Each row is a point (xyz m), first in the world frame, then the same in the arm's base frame.
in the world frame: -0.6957 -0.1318 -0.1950
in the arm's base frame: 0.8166 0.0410 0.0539
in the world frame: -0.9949 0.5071 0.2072
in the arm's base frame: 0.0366 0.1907 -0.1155
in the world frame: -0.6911 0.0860 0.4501
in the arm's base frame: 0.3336 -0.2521 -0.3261
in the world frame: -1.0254 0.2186 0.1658
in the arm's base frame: 0.3076 0.1947 -0.2270
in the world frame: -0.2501 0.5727 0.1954
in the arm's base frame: 0.0652 -0.4301 0.3004
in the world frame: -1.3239 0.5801 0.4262
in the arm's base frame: -0.1627 0.3735 -0.4129
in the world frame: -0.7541 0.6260 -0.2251
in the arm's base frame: 0.1522 0.2178 0.3794
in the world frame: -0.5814 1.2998 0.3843
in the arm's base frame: -0.7004 -0.1337 0.3114
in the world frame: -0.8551 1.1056 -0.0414
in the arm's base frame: -0.3666 0.2835 0.4026
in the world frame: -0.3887 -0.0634 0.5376
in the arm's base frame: 0.4596 -0.5762 -0.3030
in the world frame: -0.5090 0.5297 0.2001
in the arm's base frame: 0.0729 -0.2176 0.1465
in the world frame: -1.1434 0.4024 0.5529
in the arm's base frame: -0.0425 0.1299 -0.4931
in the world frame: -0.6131 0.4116 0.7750
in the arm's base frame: -0.0927 -0.4325 -0.3843
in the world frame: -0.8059 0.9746 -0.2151
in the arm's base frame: -0.1669 0.3086 0.4987
